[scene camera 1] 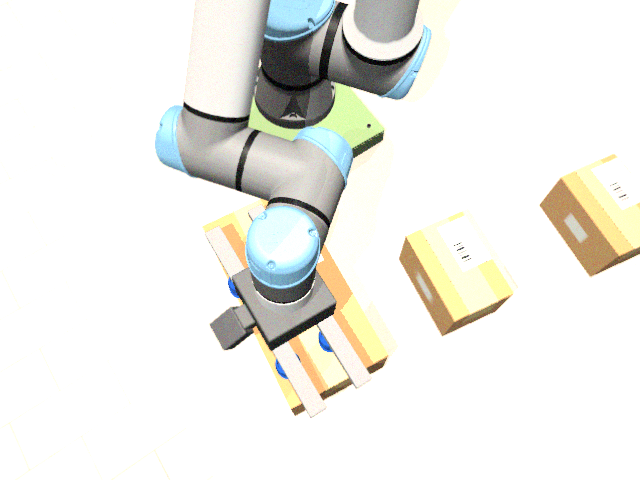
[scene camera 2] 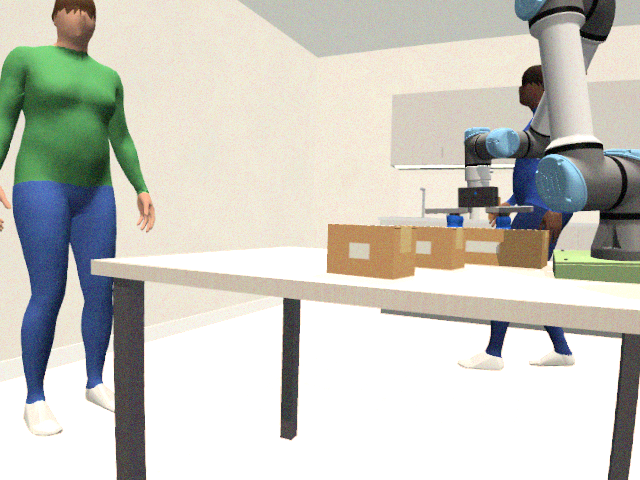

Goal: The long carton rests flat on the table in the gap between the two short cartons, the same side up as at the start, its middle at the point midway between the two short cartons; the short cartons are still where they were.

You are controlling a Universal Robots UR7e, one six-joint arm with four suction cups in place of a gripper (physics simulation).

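The long carton lies flat at the left of the row in scene camera 1, under my gripper. One short carton stands beside it, apart from it. The other short carton stands farther right, partly cut off in scene camera 1, with a gap between the two. My suction gripper is shut on the long carton: its blue cups touch the top, and the carton is still down on the table. The arm and gripper hide part of its top.
The robot's base stands on a green plate behind the row. A person in blue is behind the long carton and arm in scene camera 2. A person in a green top stands beyond the table's left end.
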